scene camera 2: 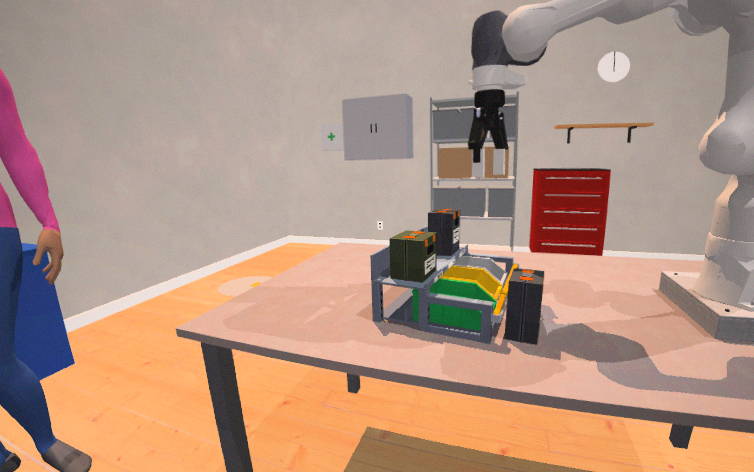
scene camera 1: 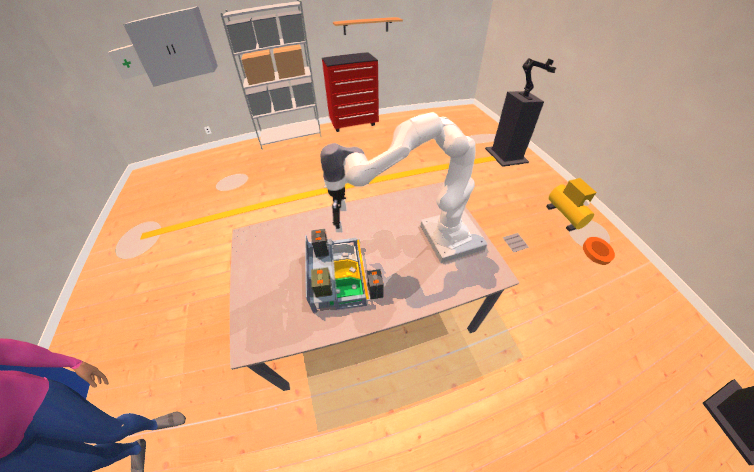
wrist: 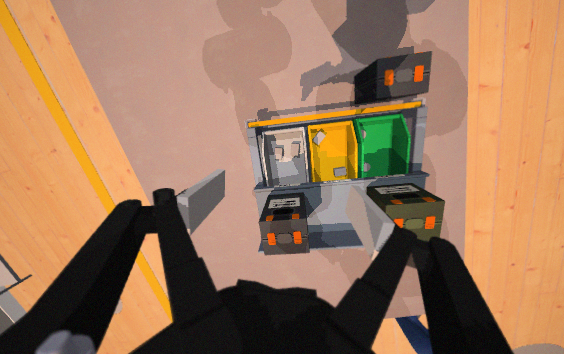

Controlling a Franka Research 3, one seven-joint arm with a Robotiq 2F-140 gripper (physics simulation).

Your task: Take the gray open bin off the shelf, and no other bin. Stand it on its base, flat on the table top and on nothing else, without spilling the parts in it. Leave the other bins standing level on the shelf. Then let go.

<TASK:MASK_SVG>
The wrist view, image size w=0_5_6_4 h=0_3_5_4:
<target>gripper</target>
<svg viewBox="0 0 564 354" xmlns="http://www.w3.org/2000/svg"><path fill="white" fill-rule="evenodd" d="M0 334L0 354L96 354L106 335L146 234L157 234L172 323L128 354L376 354L372 350L372 346L406 266L415 268L418 272L433 354L514 354L456 247L448 240L439 237L431 237L429 242L417 239L417 235L414 232L401 228L359 186L351 185L345 213L373 261L363 276L354 281L336 307L317 297L316 289L302 287L276 289L257 281L238 279L235 286L229 286L217 291L204 259L198 257L190 236L225 197L224 169L215 170L176 196L175 190L171 188L161 188L153 191L154 205L142 206L142 201L138 199L128 199L118 203L31 309Z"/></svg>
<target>gray open bin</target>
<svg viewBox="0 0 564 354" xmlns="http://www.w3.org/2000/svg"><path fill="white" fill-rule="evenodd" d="M303 126L262 132L262 156L267 186L309 183L307 148ZM275 147L283 148L282 160L274 159ZM291 143L299 143L298 156L290 155Z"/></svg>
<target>green bin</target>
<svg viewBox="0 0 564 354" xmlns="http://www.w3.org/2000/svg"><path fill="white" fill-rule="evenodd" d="M403 114L352 119L357 140L357 178L408 174L411 136ZM364 162L370 164L370 170L367 172L363 171Z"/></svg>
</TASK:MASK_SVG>
